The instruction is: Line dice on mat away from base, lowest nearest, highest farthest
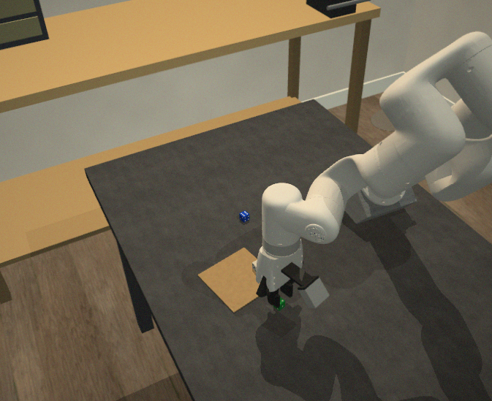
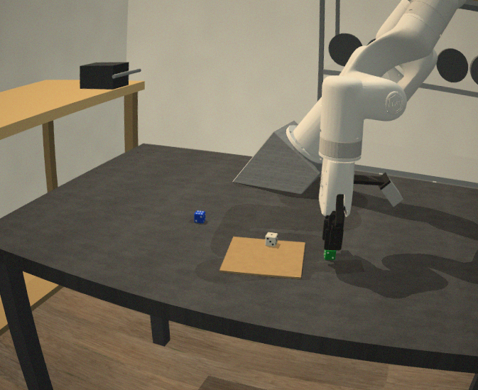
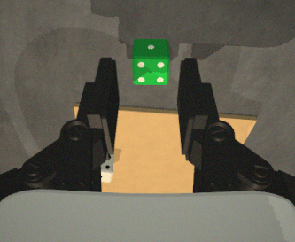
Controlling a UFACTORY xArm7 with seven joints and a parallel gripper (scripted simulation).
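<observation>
My gripper is now 40 mm above the green die. From my hand the other things lie so: white die: 120 mm to the right, 30 mm below; tan square mat: 110 mm to the right, 50 mm ahead, 40 mm below; blue die: 290 mm to the right, 50 mm behind, 40 mm below.
</observation>
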